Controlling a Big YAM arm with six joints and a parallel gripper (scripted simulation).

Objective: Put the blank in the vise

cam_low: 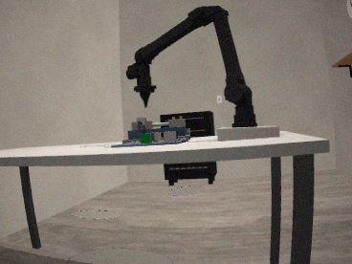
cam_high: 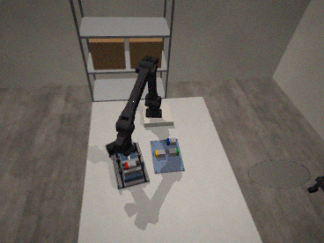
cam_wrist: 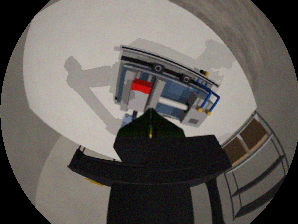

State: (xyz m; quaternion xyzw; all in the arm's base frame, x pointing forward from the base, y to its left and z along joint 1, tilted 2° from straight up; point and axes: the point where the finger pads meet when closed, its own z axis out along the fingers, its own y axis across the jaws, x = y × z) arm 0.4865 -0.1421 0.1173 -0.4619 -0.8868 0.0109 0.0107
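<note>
My hand is 7 cm above the red-ended blank, 2 cm to the right of it and 2 cm short of it. The rest, counted from my hand: yellow-ended blank: 19 cm to the left, 15 cm below, 12 cm behind; then green-ended blank: 28 cm to the left, 15 cm below, 14 cm behind; then blue plate: 24 cm to the left, 17 cm below, 13 cm behind.
</note>
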